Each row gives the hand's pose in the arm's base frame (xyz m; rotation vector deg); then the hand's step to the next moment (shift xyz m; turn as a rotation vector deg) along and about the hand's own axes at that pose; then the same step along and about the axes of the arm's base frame.
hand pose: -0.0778 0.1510 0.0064 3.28 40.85 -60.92
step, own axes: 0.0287 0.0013 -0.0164 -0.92 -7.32 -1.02
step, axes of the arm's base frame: 0.0010 -0.0155 -0.0292 -6.73 -2.61 1.82
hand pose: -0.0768 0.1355 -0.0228 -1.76 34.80 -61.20
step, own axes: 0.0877 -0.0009 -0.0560 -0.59 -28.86 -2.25
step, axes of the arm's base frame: 0.0018 -0.0583 -0.0862 -24.67 -13.28 7.30
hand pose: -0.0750 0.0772 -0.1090 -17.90 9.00 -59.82
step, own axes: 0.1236 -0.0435 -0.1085 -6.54 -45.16 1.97
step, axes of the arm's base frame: -0.0042 -0.1468 -0.0858 -39.89 -14.92 16.50
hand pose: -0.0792 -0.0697 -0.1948 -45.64 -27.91 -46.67
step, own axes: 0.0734 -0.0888 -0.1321 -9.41 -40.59 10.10
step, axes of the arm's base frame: -0.0145 -0.1746 0.0052 -38.71 -5.31 17.65
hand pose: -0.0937 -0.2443 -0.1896 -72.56 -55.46 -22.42
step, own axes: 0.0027 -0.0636 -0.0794 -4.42 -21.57 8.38
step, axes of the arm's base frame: -0.0135 -0.0916 0.0423 -21.42 0.10 9.80
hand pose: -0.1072 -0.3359 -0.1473 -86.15 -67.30 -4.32
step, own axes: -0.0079 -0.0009 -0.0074 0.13 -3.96 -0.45
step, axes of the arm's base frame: -0.0005 -0.0107 -0.0018 -2.40 -0.95 3.04
